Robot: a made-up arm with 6 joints.
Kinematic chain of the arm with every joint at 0, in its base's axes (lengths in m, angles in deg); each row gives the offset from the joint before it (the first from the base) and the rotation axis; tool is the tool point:
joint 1: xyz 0 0 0.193 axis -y
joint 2: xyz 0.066 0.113 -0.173 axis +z
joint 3: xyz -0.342 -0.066 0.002 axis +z
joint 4: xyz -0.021 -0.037 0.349 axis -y
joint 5: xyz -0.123 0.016 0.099 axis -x
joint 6: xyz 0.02 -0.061 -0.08 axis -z
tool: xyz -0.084 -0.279 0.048
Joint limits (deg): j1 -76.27..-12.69 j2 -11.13..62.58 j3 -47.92..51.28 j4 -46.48..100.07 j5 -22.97..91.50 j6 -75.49..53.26
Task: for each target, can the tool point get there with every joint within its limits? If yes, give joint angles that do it. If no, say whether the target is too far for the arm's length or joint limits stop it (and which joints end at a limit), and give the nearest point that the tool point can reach.
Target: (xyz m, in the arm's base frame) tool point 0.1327 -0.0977 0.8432
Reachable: yes | joints -45.36 8.36 -16.02 23.80 78.48 -56.90
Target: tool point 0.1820 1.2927 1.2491
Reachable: no: too far | nearest point 0.1085 0.5132 0.8229 | short by 0.891 m
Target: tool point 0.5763 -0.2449 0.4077
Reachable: yes | joints -63.08 51.72 -23.79 -34.51 79.00 -11.89
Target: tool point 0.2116 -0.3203 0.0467
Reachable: yes | joints -30.68 56.20 19.89 85.87 -12.36 1.87
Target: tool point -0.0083 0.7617 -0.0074
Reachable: no: joint limits stop it (at a limit: joint 1, joint 2, joint 3, joint 4, joint 5, joint 6) | nearest point 0.2745 0.2752 0.2786 | short by 0.631 m
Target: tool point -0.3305 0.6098 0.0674
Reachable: no: joint limits stop it (at a limit: joint 1, joint 2, joint 3, joint 4, joint 5) | nearest point -0.5352 0.4168 0.1656 | short by 0.298 m
